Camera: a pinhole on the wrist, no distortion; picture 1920 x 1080 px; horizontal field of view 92.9 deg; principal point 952.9 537.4 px. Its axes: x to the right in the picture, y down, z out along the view. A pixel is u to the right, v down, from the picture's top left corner.
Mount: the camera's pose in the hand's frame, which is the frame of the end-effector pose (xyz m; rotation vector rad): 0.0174 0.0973 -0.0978 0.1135 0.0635 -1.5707
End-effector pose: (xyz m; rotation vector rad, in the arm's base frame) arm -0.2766 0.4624 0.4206 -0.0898 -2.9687 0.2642
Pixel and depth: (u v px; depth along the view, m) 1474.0 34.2 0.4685
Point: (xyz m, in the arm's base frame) -0.0885 0.1710 0.1012
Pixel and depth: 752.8 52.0 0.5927
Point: -0.0384 0.5128 -0.1383
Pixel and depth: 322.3 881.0 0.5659
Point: -0.5510 0.8044 -0.1231
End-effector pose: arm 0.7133 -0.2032 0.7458 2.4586 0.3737 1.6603
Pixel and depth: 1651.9 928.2 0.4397
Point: 1.0313 0.1315 0.7255
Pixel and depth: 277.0 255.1 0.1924
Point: 0.8219 -0.4238 0.7196
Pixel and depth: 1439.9 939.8 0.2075
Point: 0.8368 -0.1375 0.7901
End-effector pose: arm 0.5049 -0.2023 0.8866 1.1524 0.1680 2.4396
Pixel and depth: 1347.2 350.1 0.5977
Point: 1.0011 -0.0874 1.0329
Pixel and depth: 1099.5 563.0 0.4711
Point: 0.7813 -0.1946 1.1227
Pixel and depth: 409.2 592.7 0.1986
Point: 0.5139 -0.3736 1.0315
